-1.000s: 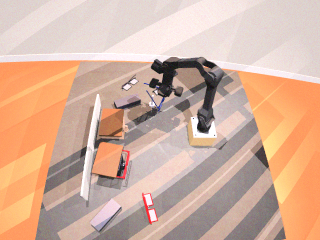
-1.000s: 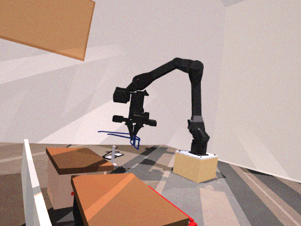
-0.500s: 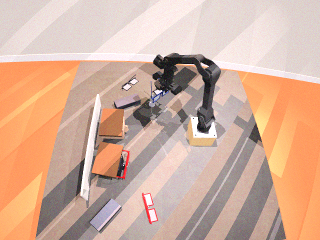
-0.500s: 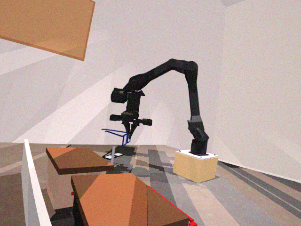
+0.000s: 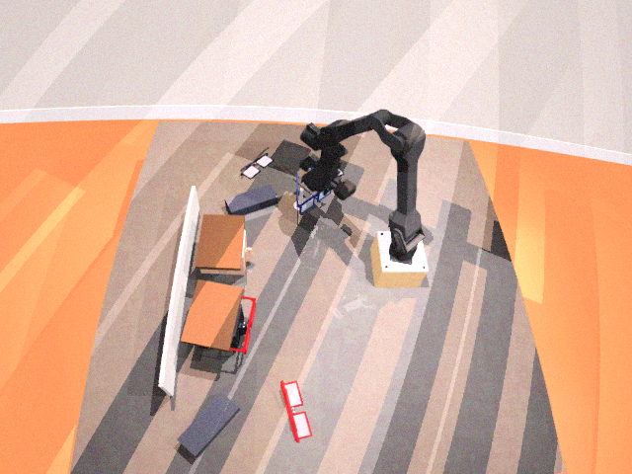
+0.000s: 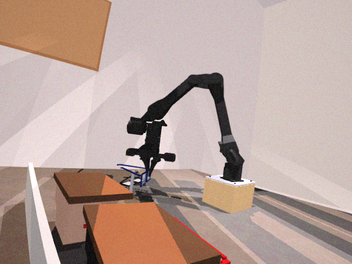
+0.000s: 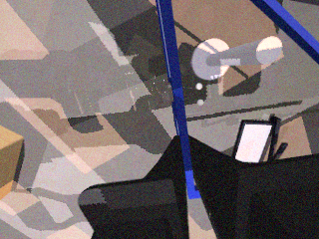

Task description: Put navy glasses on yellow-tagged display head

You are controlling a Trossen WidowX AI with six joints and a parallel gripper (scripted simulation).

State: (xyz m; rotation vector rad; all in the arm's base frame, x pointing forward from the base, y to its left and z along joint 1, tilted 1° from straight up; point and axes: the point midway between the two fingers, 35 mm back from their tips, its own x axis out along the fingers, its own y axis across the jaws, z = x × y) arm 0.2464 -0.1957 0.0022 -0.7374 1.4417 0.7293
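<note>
My gripper tip is 7 cm short of the white post stand, 2 cm to the right of it and 4 cm above it. From my gripper tip the other things lie so: white upright panel (34 cm ahead, 40 cm to the left, 1 cm below).
</note>
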